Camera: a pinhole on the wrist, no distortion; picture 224 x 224 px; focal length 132.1 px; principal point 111.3 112.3 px. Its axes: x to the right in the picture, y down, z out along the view. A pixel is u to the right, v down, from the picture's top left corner.
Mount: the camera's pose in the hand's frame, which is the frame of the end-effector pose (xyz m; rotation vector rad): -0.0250 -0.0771 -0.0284 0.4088 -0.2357 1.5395
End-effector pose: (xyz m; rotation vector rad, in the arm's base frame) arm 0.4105 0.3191 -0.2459 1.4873 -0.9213 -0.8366
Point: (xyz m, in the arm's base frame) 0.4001 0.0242 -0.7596
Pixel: 16.5 27.5
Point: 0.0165 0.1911 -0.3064
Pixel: 192.5 140.3
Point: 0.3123 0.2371 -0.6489
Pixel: 23.3 98.8
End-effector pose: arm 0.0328 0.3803 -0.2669 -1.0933 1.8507 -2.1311
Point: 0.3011 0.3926 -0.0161
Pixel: 25.7 160.7
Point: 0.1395 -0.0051 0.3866
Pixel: 56.9 27.7
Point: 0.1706 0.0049 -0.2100
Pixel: 195.6 76.2
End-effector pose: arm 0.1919 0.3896 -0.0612 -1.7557 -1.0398 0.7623
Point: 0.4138 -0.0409 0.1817
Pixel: behind the camera
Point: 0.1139 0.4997 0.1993
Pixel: outside the picture
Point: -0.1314 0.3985 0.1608
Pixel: 49.7 183.8
